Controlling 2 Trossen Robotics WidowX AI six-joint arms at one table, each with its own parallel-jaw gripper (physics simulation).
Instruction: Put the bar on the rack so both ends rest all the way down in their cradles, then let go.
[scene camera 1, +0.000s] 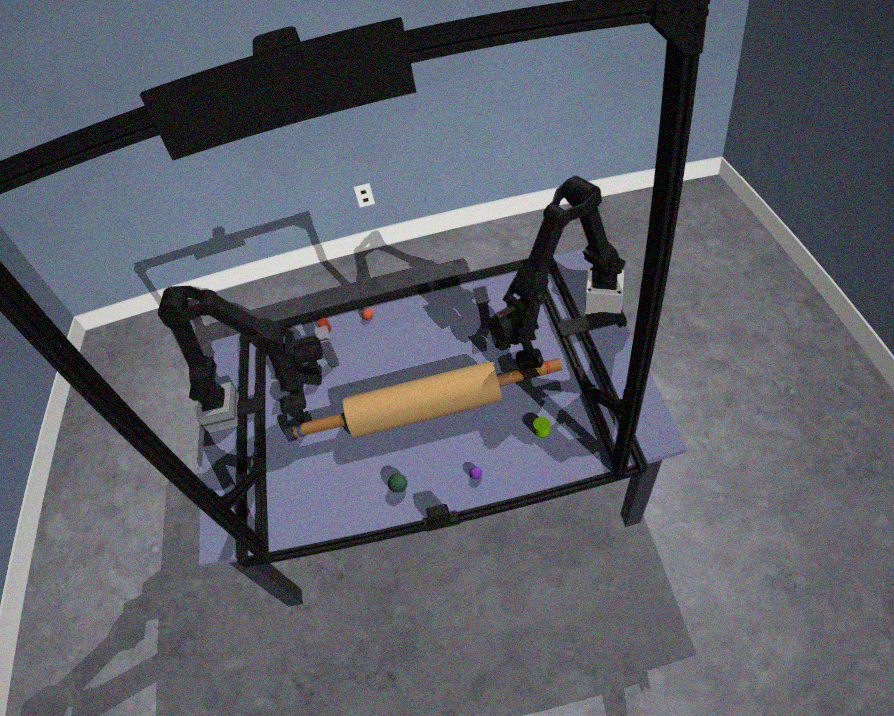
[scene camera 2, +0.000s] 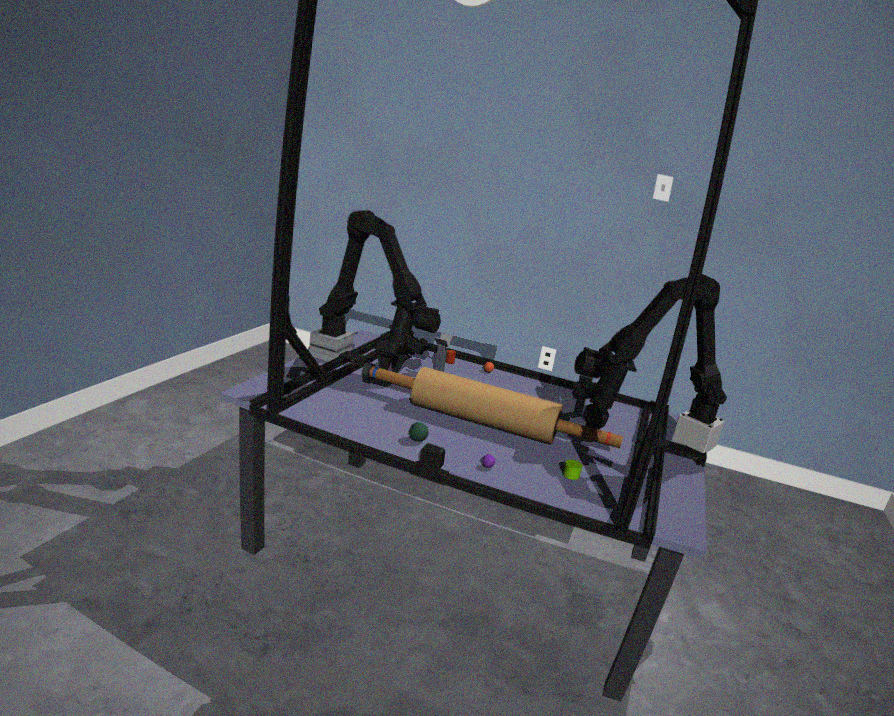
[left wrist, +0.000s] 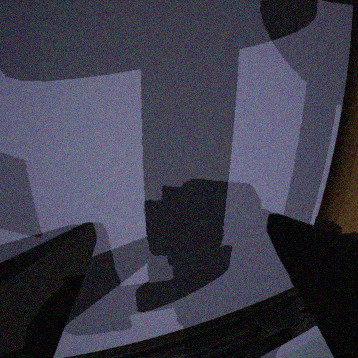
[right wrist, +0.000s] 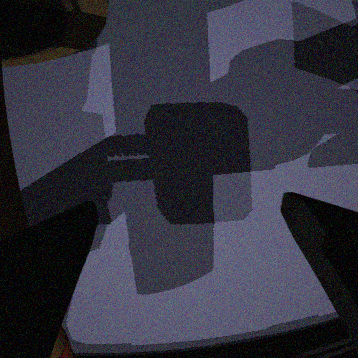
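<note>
My left gripper is open and holds nothing, and I see it in scene camera 2 as well as in the left wrist view. My right gripper is open too, and my right gripper touches a bar. Scene camera 1 and the right wrist view both show my right gripper.
</note>
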